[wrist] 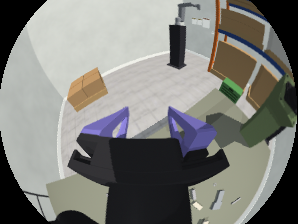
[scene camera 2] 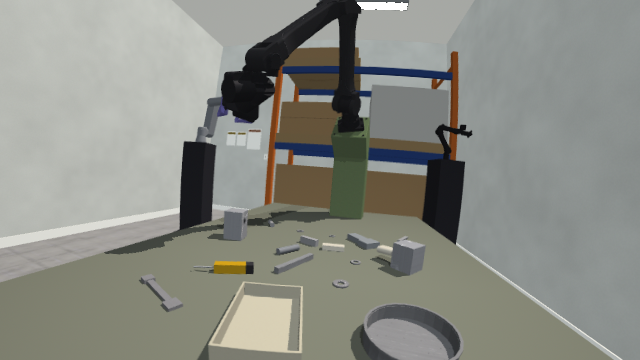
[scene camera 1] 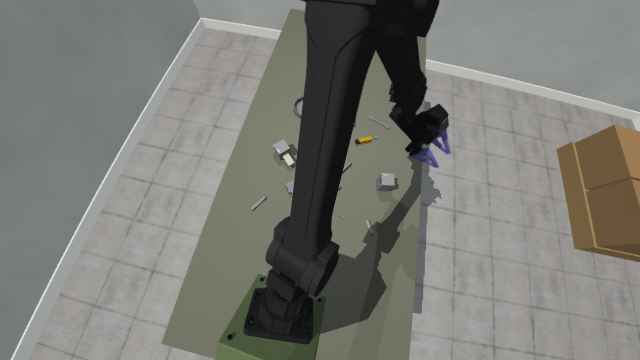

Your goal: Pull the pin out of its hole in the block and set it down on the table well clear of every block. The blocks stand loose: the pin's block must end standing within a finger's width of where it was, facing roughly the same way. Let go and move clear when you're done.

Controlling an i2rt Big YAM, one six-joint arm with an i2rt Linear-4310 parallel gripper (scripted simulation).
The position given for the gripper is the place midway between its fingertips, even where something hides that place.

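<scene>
Scene camera 1 shows the gripper (scene camera 1: 443,160). In scene camera 2 there is a grey block (scene camera 2: 407,256), and there is also a grey block (scene camera 2: 235,220). The wrist view has the gripper (wrist: 148,110) in it too.
</scene>
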